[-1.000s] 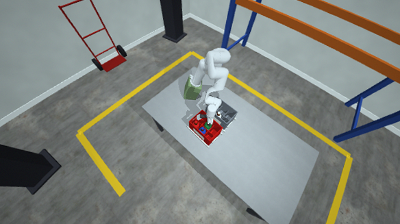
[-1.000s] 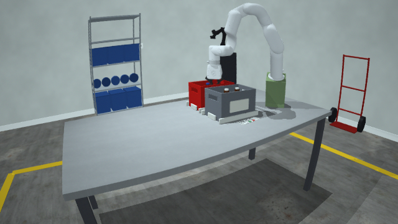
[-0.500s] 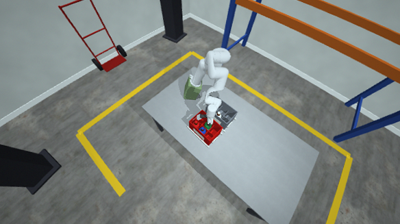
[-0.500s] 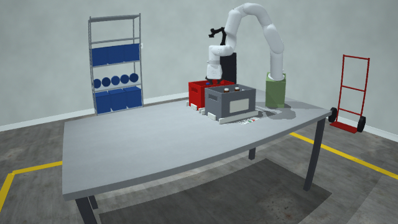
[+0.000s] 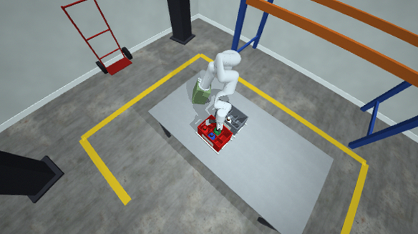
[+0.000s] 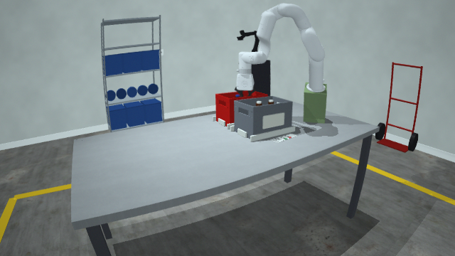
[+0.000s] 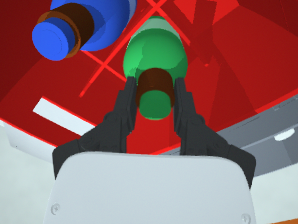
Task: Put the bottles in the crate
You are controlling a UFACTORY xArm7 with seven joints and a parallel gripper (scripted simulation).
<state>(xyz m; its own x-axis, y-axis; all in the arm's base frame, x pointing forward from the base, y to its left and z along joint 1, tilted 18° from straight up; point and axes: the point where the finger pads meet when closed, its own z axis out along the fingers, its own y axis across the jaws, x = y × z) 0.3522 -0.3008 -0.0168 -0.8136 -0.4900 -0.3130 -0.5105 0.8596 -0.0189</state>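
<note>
The green-labelled bottle lies 70 mm below my hand. Also, from my hand: red crate: 70 mm below, 40 mm to the right, 10 mm behind; then red bottle: 100 mm behind, 70 mm to the right, 70 mm below; then blue-capped bottle: 90 mm to the right, 70 mm below, 20 mm behind.
</note>
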